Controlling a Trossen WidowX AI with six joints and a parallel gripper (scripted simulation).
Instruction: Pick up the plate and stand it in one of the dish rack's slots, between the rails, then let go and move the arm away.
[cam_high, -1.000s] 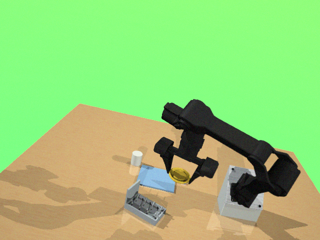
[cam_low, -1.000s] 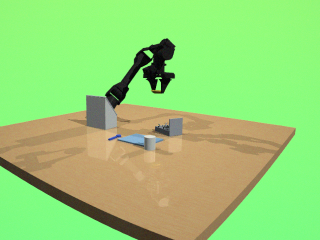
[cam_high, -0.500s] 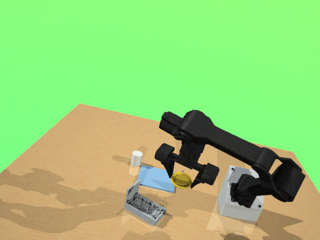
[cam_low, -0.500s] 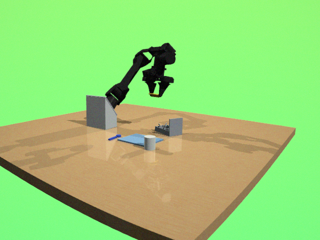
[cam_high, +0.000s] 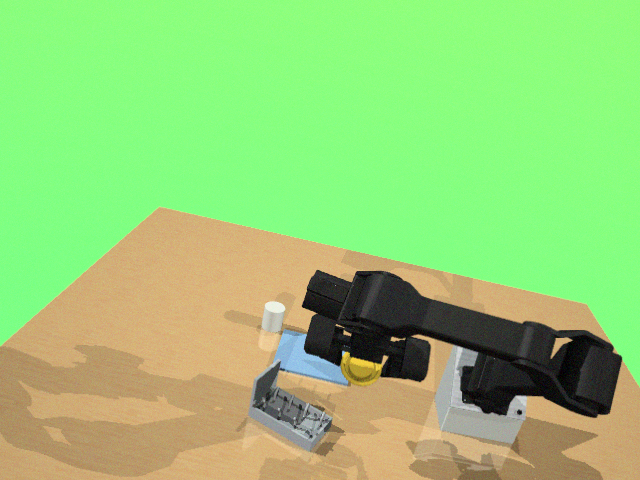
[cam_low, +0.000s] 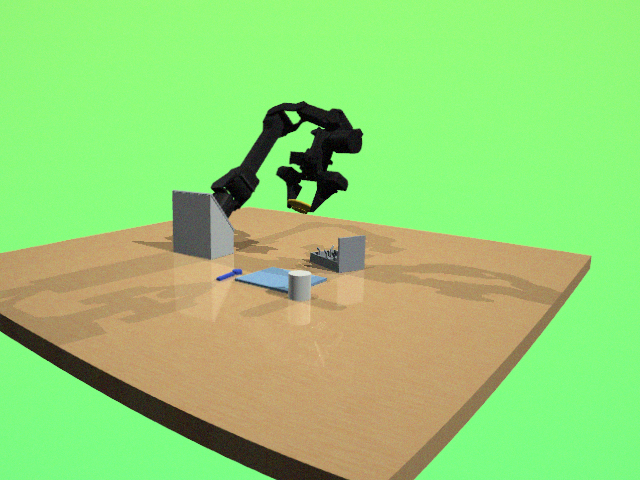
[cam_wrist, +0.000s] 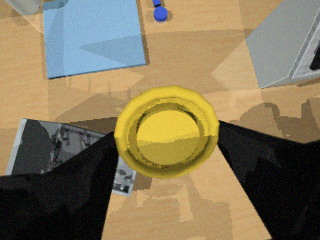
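My gripper tip is 100 mm short of the grey dish rack, 10 mm to the right of it and 100 mm above it. From my gripper tip the other things lie so: small blue spoon: 60 mm behind, 200 mm to the right, 120 mm below; then yellow plate: 10 mm above; then light blue mat: 60 mm ahead, 180 mm to the right, 120 mm below.
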